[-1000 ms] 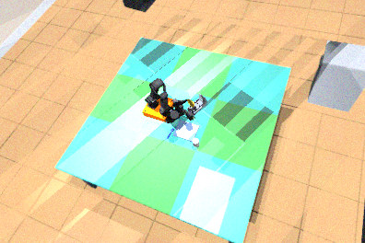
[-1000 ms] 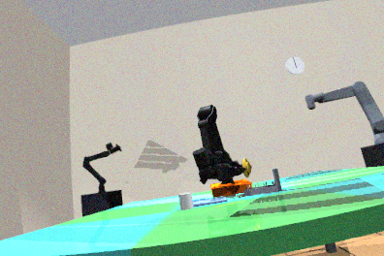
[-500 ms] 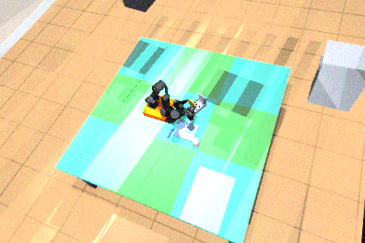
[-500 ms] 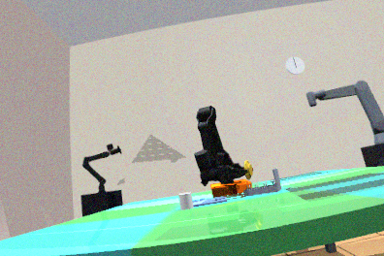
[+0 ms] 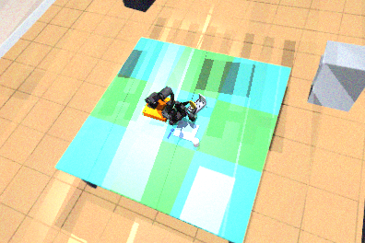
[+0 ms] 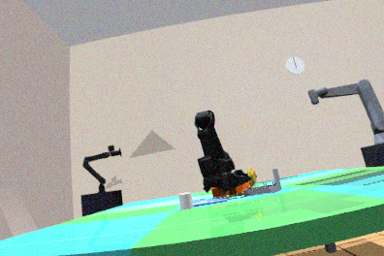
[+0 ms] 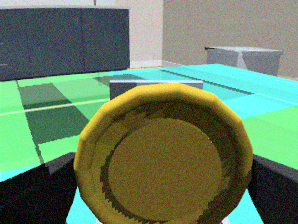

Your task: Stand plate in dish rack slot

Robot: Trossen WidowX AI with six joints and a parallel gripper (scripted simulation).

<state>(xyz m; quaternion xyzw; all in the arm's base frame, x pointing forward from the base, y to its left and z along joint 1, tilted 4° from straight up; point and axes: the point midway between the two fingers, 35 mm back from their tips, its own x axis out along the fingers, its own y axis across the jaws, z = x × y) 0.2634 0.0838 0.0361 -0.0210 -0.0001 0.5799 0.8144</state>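
The grey dish rack is 1 cm ahead of my gripper tip, 2 cm to the left of it and 4 cm below it. The rest, counted from my gripper tip: pale blue mat (3 cm ahead, 18 cm to the right, 6 cm below); yellow plate (1 cm to the right); blue spoon (6 cm behind, 24 cm to the right, 6 cm below).
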